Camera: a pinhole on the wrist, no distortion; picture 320 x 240 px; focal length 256.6 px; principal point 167.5 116.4 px. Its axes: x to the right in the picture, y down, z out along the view. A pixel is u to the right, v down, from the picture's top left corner.
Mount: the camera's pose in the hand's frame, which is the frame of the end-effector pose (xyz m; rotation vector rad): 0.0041 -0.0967 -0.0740 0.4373 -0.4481 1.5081
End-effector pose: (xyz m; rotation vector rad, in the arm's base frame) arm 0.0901 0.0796 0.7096 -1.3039 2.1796 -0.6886
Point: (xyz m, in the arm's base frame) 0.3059 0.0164 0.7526
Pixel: 193.7 166.1
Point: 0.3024 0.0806 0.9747
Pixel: outside the picture
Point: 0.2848 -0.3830 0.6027
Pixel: outside the picture
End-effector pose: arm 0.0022 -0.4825 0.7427 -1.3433 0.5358 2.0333
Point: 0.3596 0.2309 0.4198
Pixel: outside the picture
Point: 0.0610 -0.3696 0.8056
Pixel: 266.5 209.1
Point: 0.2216 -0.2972 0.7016
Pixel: outside the picture
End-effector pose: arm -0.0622 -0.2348 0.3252 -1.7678 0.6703 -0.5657
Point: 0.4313 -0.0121 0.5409
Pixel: 199.0 15.3
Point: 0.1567 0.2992 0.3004
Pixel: 306.5 219.8
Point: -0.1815 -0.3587 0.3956
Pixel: behind the camera
